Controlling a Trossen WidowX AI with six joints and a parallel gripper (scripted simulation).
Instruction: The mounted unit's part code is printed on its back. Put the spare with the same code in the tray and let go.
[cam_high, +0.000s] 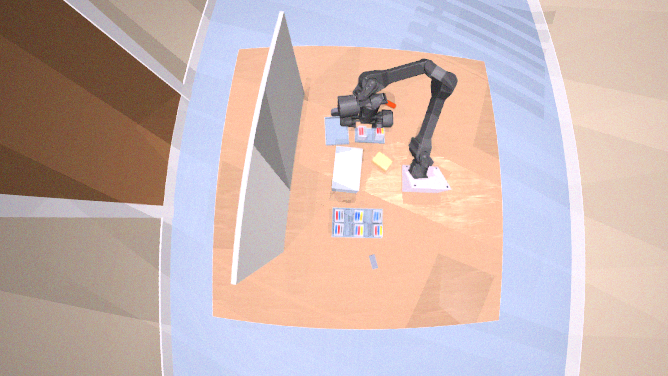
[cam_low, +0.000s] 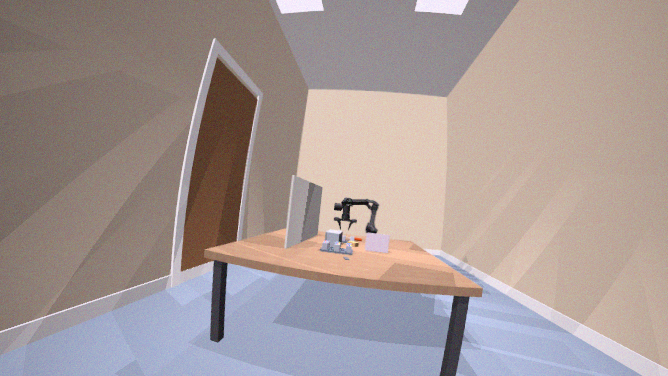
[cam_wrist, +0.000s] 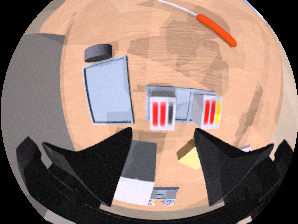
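Right now my gripper tip is 40 mm past the low grey holder and 90 mm above it. The rest, counted from my gripper tip: flat grey tray: 100 mm ahead, 30 mm to the right, 90 mm below; then tall grey panel: 300 mm ahead, 120 mm to the left, 130 mm above.
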